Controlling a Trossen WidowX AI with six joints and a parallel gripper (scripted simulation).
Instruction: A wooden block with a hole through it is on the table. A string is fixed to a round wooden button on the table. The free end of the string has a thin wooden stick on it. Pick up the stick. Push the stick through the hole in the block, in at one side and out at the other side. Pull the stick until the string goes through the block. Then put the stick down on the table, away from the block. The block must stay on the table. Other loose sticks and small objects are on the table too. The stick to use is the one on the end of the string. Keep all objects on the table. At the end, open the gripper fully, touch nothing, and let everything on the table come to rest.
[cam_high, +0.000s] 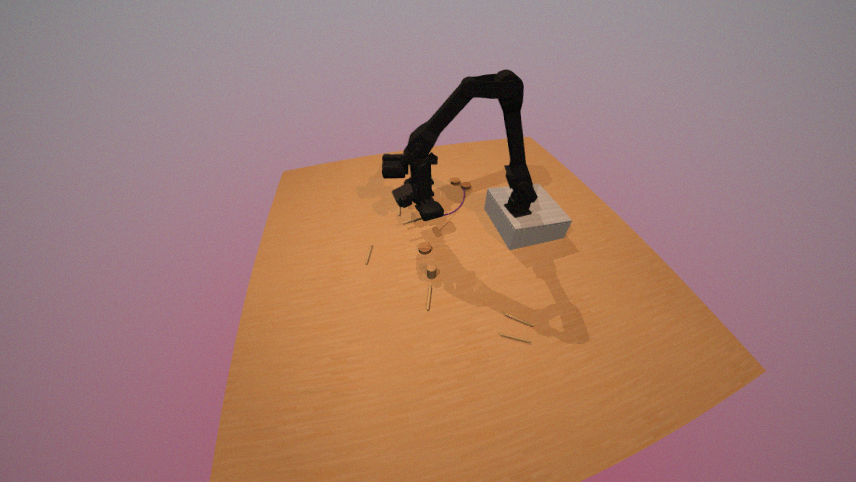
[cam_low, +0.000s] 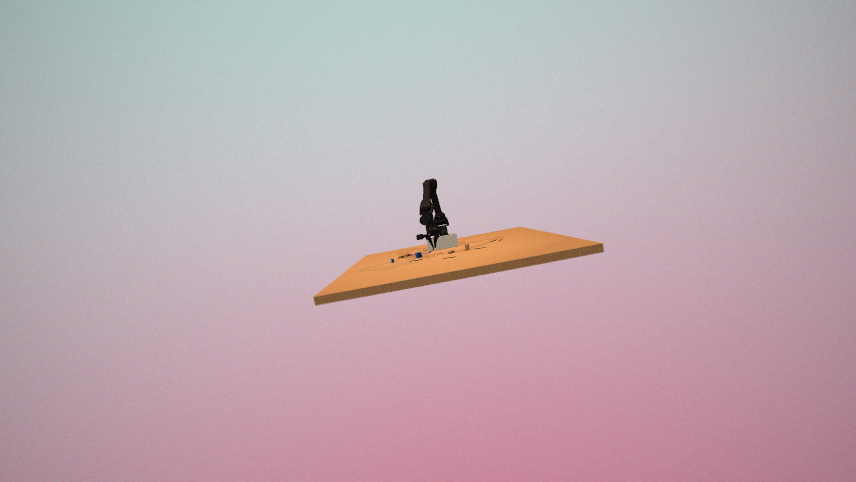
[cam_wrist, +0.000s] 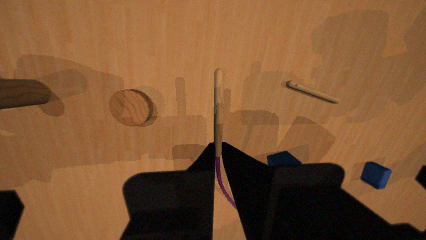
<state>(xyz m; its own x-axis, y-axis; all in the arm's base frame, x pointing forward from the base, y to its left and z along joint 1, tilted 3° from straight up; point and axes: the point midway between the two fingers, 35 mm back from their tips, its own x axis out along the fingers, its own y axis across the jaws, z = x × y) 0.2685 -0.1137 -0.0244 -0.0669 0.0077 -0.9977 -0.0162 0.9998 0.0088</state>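
Right now the blue block is 50 mm behind my gripper tip, 100 mm to the right of it and 30 mm below it. Also, from my gripper tip: small wooden cylinder (50 mm ahead, 190 mm to the left, 20 mm below); then thin stick (20 mm ahead).
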